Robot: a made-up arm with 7 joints.
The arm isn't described. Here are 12 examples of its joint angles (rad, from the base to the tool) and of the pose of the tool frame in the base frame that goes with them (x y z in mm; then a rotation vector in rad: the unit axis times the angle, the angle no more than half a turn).
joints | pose
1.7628 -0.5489 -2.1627 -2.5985 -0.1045 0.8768 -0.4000 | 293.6 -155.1 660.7 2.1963 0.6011 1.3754
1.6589 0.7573 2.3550 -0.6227 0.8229 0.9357 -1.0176 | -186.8 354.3 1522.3 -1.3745 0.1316 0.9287
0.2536 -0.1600 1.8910 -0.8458 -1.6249 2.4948 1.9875 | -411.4 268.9 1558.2 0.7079 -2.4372 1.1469
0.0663 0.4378 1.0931 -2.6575 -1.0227 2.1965 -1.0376 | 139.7 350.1 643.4 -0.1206 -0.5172 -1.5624
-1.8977 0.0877 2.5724 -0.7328 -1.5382 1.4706 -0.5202 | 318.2 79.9 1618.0 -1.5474 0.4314 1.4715
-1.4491 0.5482 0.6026 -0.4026 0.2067 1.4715 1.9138 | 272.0 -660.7 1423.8 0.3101 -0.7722 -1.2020
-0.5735 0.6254 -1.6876 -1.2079 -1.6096 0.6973 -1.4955 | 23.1 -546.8 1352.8 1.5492 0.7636 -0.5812
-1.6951 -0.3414 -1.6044 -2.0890 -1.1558 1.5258 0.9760 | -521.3 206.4 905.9 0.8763 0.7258 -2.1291
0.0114 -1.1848 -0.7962 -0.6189 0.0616 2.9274 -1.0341 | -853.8 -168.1 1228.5 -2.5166 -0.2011 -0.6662
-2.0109 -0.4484 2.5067 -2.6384 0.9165 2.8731 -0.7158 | 429.2 200.7 619.9 -0.0363 0.0566 1.9243
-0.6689 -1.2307 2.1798 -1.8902 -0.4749 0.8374 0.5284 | -37.2 593.8 520.1 -1.9498 1.3116 0.9038
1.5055 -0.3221 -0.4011 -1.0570 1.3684 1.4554 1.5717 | 106.3 148.8 1628.5 1.6498 0.2145 1.4704
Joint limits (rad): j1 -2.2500..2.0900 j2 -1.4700..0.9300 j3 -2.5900..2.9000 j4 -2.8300..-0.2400 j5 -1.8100..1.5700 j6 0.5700..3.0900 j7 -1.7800..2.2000
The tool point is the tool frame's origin. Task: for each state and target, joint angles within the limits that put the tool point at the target. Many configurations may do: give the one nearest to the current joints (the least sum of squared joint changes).
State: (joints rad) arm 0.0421 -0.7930 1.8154 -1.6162 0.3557 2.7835 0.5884
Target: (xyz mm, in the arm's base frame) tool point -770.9 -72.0 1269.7
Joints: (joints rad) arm 0.7121 -0.5716 1.9277 -1.2256 0.3439 2.9115 0.5845
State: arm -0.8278 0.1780 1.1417 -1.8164 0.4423 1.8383 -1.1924
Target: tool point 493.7 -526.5 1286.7
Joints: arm -1.4288 0.3325 0.7630 -1.1716 0.4767 1.9969 -1.1755
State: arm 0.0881 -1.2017 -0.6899 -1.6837 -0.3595 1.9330 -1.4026
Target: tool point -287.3 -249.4 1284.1
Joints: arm -0.0899 -1.3365 -0.4890 -1.8762 -0.3448 1.8892 -1.3986
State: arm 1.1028 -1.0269 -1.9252 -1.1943 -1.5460 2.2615 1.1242
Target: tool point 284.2 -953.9 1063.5
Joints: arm 1.5091 -1.0582 -1.8889 -0.7199 -1.5444 2.1783 1.1747
